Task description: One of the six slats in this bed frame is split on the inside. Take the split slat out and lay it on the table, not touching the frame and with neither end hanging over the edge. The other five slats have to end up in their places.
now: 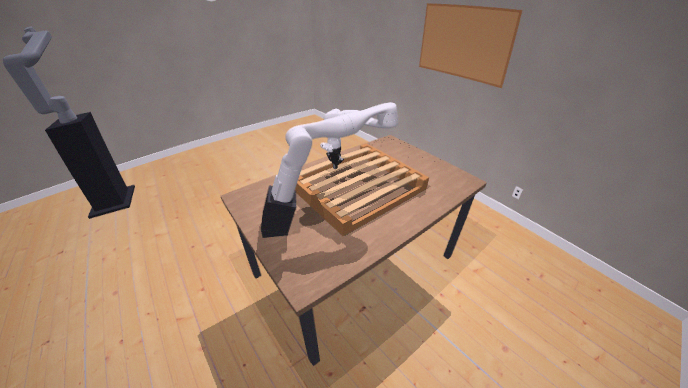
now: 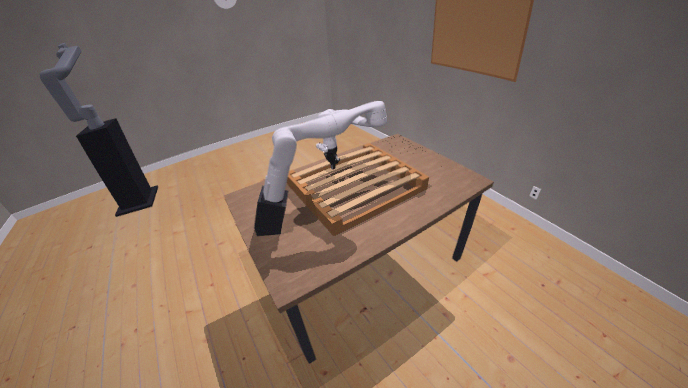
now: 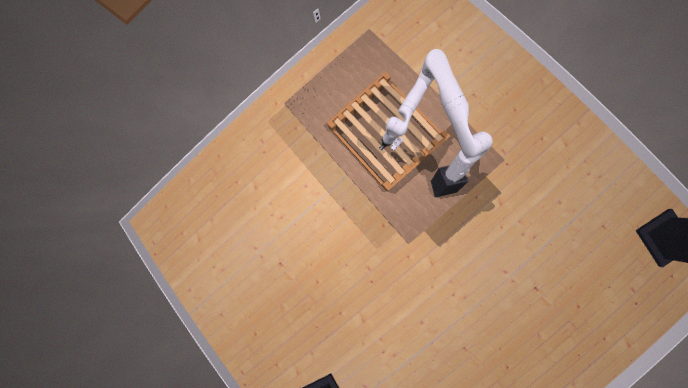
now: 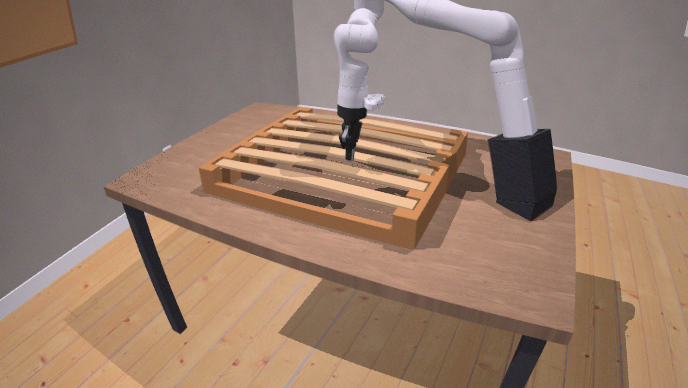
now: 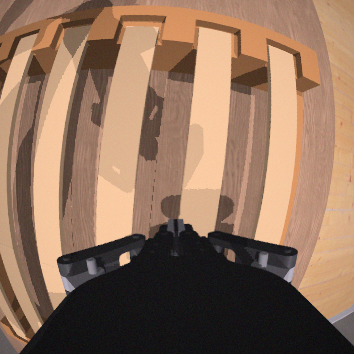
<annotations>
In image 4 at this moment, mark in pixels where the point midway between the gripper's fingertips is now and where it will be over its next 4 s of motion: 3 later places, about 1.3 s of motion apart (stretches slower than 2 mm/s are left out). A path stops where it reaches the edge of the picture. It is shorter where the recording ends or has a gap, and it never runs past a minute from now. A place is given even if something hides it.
My gripper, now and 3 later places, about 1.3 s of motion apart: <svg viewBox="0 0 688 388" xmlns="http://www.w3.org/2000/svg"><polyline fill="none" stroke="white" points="349,160 343,161 331,191 334,170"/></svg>
</annotations>
